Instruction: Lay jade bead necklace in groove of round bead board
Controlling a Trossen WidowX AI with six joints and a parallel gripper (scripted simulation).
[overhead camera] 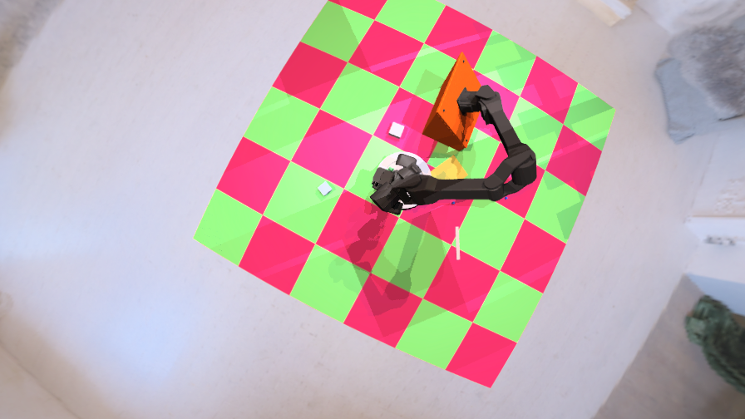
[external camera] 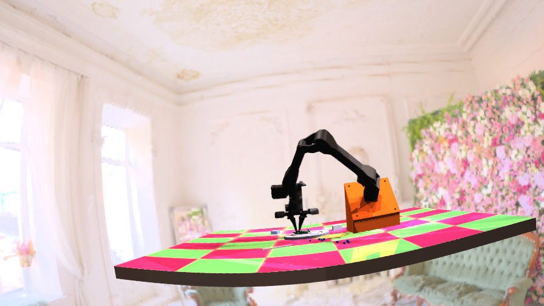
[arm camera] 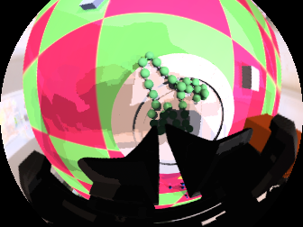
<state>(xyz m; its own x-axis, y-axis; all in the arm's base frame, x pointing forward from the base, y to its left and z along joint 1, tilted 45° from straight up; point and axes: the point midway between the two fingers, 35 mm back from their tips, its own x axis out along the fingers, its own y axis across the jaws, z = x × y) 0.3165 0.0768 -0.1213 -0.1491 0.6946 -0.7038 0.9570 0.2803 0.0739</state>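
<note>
Now: gripper tip 40 mm past the round bead board, 10 mm to the right of it and 10 mm above it. The rest, counted from my gripper tip: pale blue cube: 140 mm ahead, 200 mm to the right, 10 mm below; white cube: 170 mm behind, 110 mm to the right, 10 mm below; yellow patch: 150 mm behind, 130 mm to the left, 20 mm below.
</note>
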